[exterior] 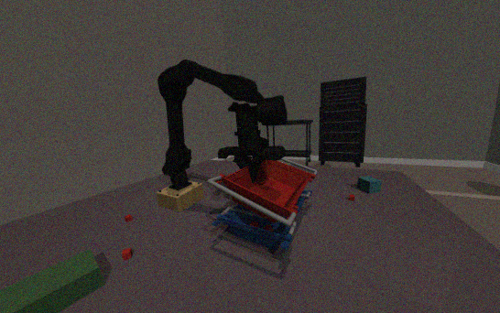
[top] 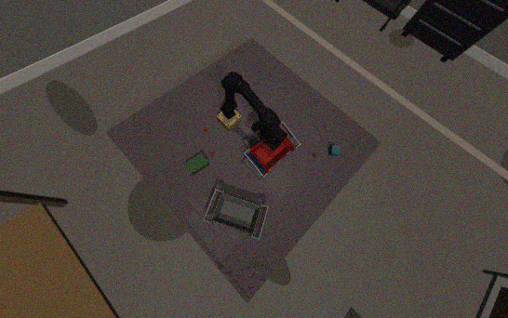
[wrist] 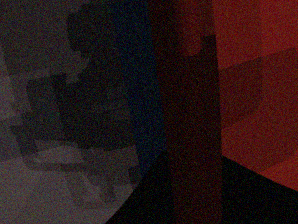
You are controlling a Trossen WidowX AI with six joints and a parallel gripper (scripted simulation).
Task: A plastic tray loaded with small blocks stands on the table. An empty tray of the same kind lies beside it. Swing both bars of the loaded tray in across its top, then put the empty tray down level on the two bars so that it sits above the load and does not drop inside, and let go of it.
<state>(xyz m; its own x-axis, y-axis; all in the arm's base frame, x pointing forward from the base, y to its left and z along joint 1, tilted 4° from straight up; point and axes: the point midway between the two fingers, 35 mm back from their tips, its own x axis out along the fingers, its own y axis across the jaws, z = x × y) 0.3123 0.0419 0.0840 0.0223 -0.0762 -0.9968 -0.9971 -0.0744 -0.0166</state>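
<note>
My gripper tip is 70 mm short of the red tray, 10 mm to the right of it and 10 mm below it. The rest, counted from my gripper tip: teal block 300 mm ahead, 370 mm to the left, 90 mm below; then green block 160 mm behind, 390 mm to the right, 90 mm below.
</note>
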